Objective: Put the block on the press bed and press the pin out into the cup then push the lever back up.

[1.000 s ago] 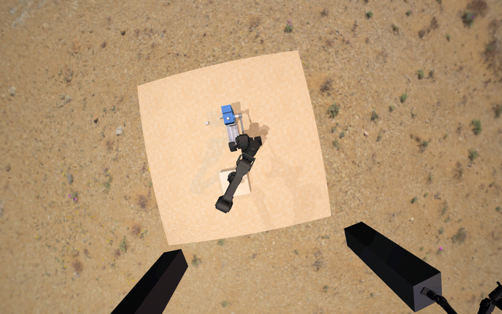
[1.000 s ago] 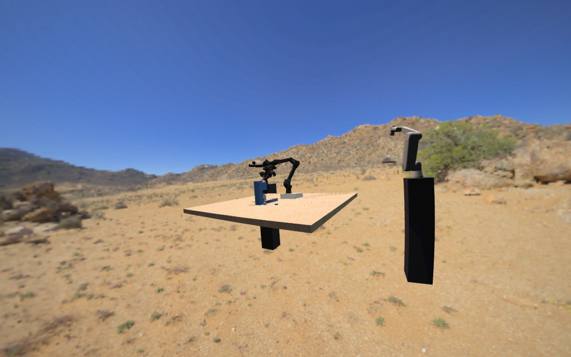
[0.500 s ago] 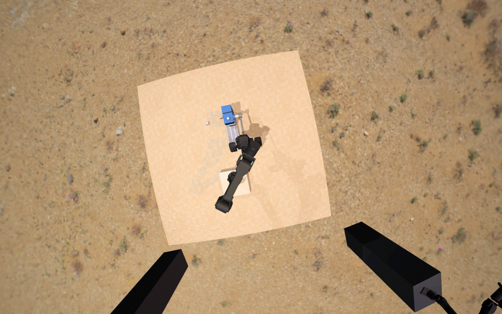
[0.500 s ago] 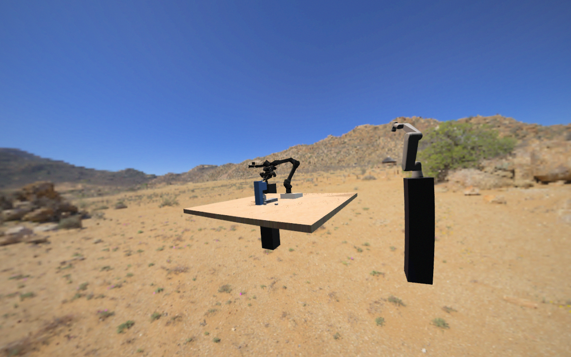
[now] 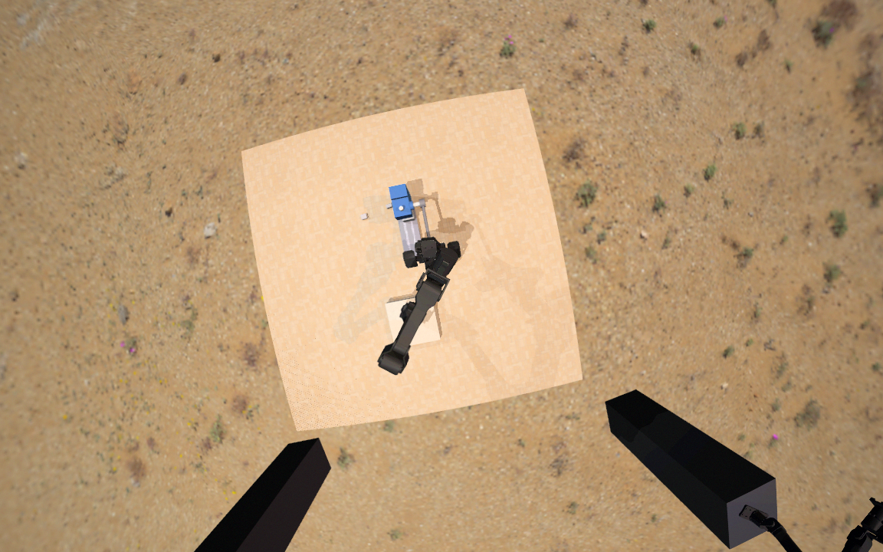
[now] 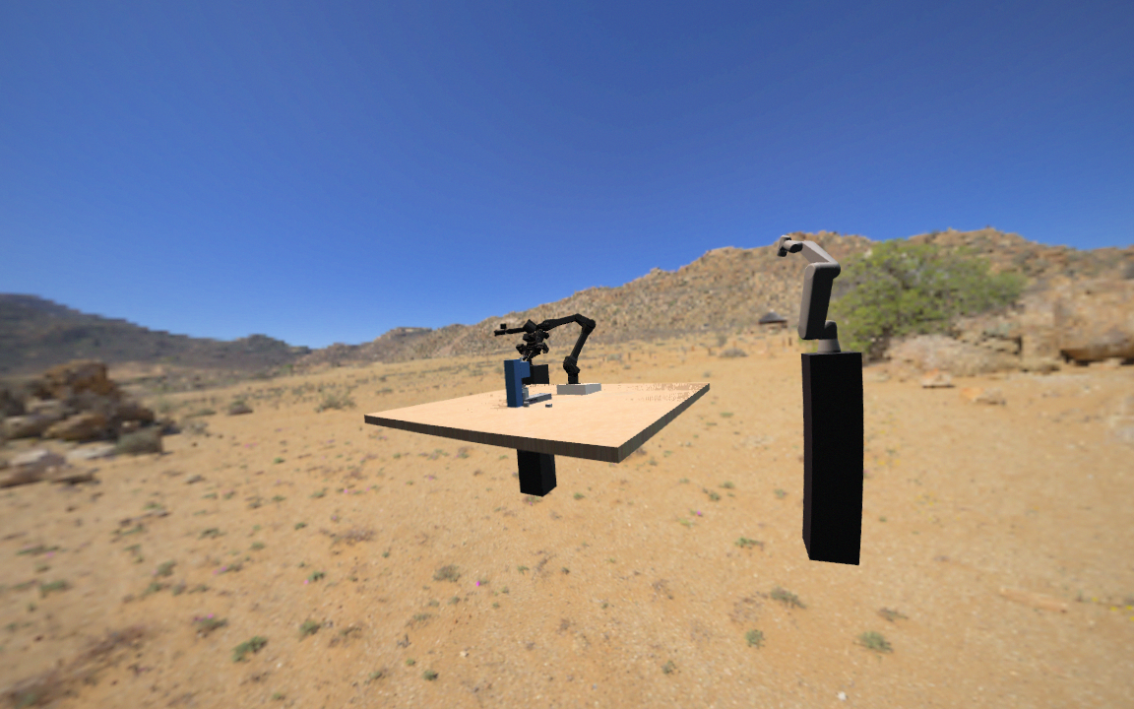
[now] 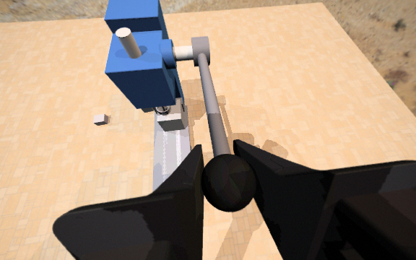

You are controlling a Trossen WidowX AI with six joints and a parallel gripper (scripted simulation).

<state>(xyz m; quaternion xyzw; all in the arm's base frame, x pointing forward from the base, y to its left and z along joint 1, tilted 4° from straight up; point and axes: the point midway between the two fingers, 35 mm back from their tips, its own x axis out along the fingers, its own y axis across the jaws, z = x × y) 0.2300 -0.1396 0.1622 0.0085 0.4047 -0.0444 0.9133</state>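
The lever is 5 cm ahead of my gripper tip and 1 cm to the left of it. The rest, counted from my gripper tip: punch ram (13 cm ahead, 6 cm to the left, 7 cm below).
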